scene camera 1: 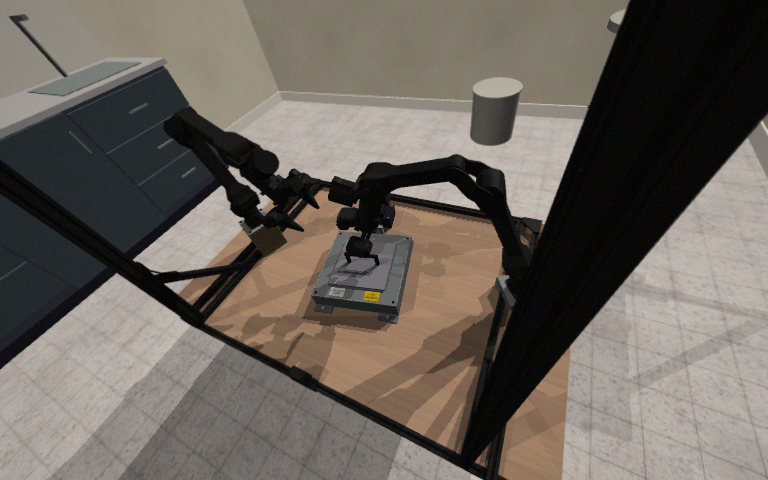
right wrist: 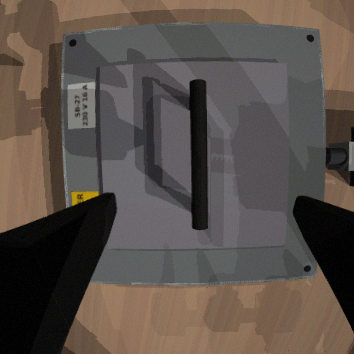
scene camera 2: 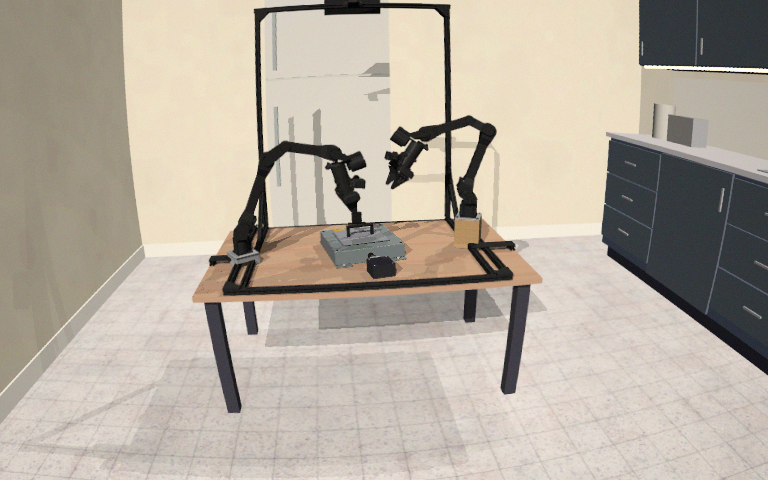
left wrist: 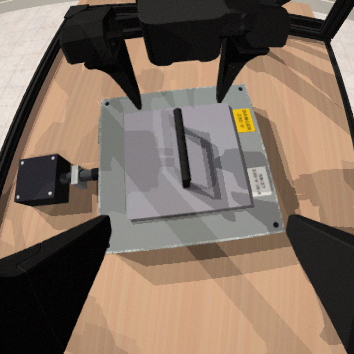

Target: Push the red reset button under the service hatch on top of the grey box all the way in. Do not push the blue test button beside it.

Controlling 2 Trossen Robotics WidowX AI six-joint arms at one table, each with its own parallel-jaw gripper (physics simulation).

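The grey box (scene camera 1: 355,305) (scene camera 2: 368,255) (left wrist: 190,234) (right wrist: 200,267) stands on the table. Its service hatch (scene camera 1: 356,280) (left wrist: 150,192) (right wrist: 250,225) lies flat and closed on top, with a black bar handle (scene camera 2: 360,225) (left wrist: 183,150) (right wrist: 199,150). The red reset button and the blue test button do not show in any view. My right gripper (left wrist: 178,103) (right wrist: 206,203) is open and empty, low over the box, pointing down; in its wrist view the handle shows between the fingers. My left gripper (scene camera 1: 310,218) (scene camera 2: 390,185) (left wrist: 199,223) is open and empty, higher up, to the box's left in scene camera 1.
A black cube (scene camera 2: 380,267) (left wrist: 42,180) with a short connector sits against one side of the box. Yellow (scene camera 1: 371,296) (left wrist: 244,120) and white (left wrist: 259,181) (right wrist: 81,106) labels are on its top rim. Black frame bars (scene camera 2: 351,285) border the table (scene camera 2: 283,274).
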